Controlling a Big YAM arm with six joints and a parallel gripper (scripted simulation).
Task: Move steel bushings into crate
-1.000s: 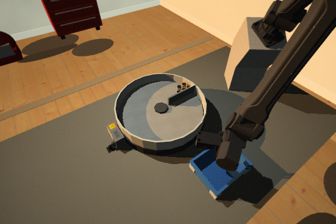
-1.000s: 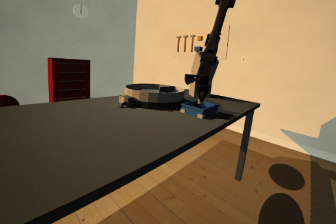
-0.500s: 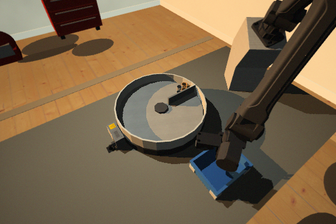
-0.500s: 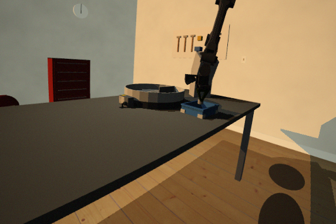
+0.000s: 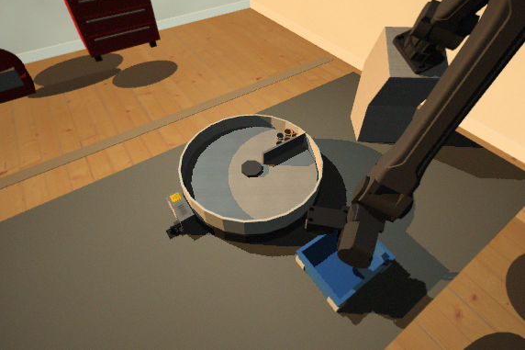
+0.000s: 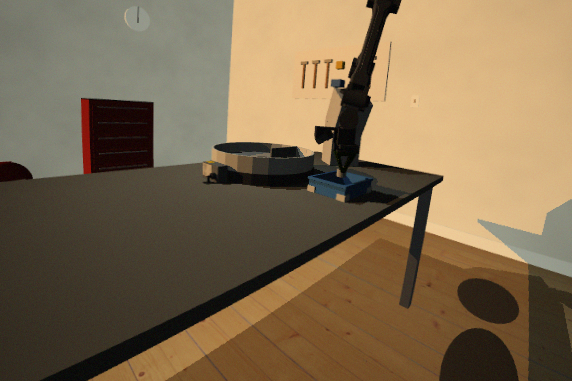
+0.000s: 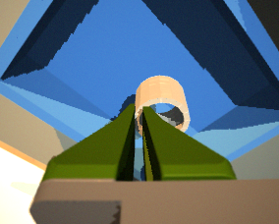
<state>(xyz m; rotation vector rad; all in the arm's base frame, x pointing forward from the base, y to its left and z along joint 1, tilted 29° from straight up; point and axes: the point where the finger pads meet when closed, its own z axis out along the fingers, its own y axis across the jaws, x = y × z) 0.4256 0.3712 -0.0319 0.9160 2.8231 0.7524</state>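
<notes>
The blue crate is 50 mm below my hand, 10 mm to the right of it and 10 mm behind it. Round my hand: round turntable: 350 mm to the right, 110 mm ahead, 30 mm below.
</notes>
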